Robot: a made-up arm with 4 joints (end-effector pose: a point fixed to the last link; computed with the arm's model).
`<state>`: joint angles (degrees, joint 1 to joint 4).
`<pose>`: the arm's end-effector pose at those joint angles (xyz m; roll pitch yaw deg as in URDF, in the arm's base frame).
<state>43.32 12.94 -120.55 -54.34</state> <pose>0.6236 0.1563 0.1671 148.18 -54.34 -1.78</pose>
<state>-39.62 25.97 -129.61 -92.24</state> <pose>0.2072 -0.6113 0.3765 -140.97 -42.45 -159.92</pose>
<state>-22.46 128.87 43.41 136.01</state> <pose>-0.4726 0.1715 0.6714 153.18 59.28 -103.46</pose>
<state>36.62 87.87 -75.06 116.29</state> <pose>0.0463 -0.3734 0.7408 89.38 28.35 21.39</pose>
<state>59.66 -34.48 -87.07 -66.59</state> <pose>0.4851 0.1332 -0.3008 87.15 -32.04 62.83</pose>
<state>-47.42 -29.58 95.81 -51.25</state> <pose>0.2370 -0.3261 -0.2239 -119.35 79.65 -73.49</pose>
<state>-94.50 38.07 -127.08 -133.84</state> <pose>-0.4157 -0.4020 0.5564 -118.35 -1.48 111.29</pose>
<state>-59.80 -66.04 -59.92 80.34</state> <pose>-0.2759 -0.1761 -0.2962 -76.41 29.98 154.98</pose>
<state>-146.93 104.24 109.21 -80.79</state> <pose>0.1522 0.1731 0.9581 -84.97 -22.61 -167.53</pose>
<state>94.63 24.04 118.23 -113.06</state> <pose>0.0545 0.5796 0.2874 -172.14 64.15 1.02</pose>
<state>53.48 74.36 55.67 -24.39</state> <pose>0.0605 -0.1085 0.8704 -75.79 -51.73 75.57</pose>
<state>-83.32 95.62 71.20 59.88</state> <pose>-0.0918 0.2166 0.7462 91.99 -24.78 114.56</pose>
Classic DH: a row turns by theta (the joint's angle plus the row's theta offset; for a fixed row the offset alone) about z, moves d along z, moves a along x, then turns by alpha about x. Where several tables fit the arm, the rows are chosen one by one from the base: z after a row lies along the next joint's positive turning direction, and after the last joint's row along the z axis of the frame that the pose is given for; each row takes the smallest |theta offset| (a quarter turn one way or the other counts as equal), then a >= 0, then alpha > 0; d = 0 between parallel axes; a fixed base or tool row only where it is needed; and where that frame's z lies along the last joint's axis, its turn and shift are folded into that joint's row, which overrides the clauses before.
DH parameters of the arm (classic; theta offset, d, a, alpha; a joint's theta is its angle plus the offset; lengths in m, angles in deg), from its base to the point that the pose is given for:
joint 1: 0 0.198 -0.192 90
joint 2: -90 0.2 0.095 90
joint 3: -90 -0.639 0.028 -90
joint 4: -1.62 0 -0.106 180
tool (fixed): -91.62 0.151 0 0

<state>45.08 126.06 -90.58 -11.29</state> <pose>-0.0649 -0.5611 0.8349 -89.54 -42.65 -134.77</pose>
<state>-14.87 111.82 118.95 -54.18</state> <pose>-0.3341 0.0343 0.9248 -72.26 -53.81 -56.53</pose>
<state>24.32 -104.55 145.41 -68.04</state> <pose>-0.4889 -0.3384 -0.4629 77.73 13.28 -104.01</pose>
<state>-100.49 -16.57 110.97 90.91</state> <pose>-0.1164 -0.2523 -0.1207 -141.70 -64.08 -45.54</pose>
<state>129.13 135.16 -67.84 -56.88</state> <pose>0.6910 -0.2945 0.7573 -105.73 9.48 -69.55</pose>
